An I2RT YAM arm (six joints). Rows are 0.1 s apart.
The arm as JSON. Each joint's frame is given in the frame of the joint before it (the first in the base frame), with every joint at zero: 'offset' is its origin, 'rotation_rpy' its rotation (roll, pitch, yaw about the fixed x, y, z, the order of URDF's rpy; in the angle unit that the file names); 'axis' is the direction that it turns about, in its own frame. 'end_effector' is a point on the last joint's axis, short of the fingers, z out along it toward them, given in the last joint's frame.
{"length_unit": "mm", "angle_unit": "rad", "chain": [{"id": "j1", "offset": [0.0, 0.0, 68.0], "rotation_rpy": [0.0, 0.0, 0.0], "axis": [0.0, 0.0, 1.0]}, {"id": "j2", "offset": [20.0, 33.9, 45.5], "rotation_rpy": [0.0, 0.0, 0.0], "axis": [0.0, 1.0, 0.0]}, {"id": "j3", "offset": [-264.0, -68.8, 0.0], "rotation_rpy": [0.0, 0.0, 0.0], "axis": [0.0, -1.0, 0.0]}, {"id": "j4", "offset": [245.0, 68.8, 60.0], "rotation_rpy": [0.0, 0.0, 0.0], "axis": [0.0, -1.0, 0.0]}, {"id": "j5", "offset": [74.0, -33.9, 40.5], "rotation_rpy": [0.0, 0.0, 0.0], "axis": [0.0, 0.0, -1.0]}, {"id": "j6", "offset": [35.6, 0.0, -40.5], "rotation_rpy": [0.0, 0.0, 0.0], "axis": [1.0, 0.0, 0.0]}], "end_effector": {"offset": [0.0, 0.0, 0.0], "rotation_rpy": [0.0, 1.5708, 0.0]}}
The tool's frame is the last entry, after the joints.
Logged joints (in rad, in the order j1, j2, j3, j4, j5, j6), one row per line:
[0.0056 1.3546 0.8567 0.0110 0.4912 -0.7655]
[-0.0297 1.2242 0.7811 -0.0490 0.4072 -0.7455]
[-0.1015 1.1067 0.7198 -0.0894 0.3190 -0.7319]
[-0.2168 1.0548 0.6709 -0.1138 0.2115 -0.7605]
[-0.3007 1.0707 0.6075 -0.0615 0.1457 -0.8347]
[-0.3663 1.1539 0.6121 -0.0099 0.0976 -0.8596]
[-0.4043 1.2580 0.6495 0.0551 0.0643 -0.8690]
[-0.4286 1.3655 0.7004 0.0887 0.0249 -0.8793]
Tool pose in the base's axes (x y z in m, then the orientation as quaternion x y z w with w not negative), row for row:
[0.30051 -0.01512 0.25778 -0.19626 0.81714 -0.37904 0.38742]
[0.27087 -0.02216 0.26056 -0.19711 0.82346 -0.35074 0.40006]
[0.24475 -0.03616 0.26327 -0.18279 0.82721 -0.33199 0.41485]
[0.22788 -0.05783 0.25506 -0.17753 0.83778 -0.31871 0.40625]
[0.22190 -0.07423 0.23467 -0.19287 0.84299 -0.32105 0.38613]
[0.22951 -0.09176 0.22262 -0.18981 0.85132 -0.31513 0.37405]
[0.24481 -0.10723 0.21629 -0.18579 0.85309 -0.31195 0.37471]
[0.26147 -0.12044 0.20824 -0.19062 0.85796 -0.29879 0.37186]
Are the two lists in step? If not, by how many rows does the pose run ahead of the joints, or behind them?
They are in step.
